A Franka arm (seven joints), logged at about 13 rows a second.
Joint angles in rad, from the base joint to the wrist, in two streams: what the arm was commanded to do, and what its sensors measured. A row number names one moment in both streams.
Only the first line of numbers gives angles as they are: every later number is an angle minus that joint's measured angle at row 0.
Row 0, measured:
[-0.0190, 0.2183, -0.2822, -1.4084, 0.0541, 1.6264, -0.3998]
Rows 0 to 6, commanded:
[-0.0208, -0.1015, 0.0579, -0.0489, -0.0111, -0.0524, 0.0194]
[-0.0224, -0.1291, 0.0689, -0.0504, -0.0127, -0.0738, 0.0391]
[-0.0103, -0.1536, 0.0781, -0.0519, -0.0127, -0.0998, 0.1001]
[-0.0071, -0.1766, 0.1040, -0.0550, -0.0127, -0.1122, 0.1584]
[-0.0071, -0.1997, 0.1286, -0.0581, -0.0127, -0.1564, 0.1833]
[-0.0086, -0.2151, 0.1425, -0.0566, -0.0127, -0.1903, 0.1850]
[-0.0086, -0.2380, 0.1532, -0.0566, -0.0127, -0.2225, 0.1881]
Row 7, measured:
[-0.0071, -0.1759, 0.1309, -0.0165, -0.0001, -0.1814, 0.1647]
